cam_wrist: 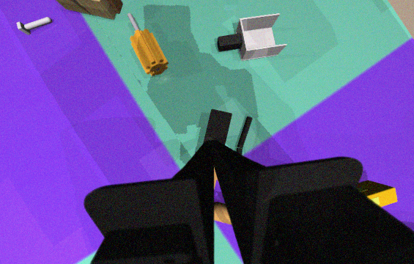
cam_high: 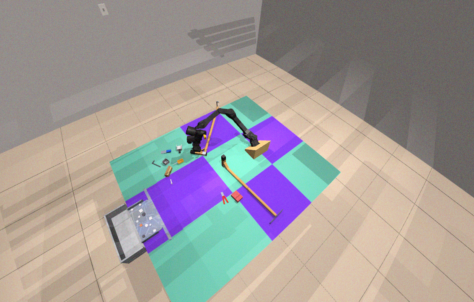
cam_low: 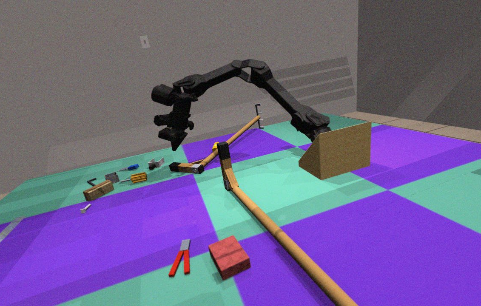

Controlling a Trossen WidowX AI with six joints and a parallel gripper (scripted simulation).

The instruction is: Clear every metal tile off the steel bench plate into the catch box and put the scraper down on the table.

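Right now my gripper tip is 140 mm past the long scraper, 530 mm to the right of it and 20 mm above it. The rest, counted from my gripper tip: blue screwdriver: 190 mm ahead, 180 mm to the right, 80 mm below; then wooden block: 270 mm ahead, 30 mm to the left, 70 mm below; then orange screwdriver: 150 mm ahead, 70 mm below.
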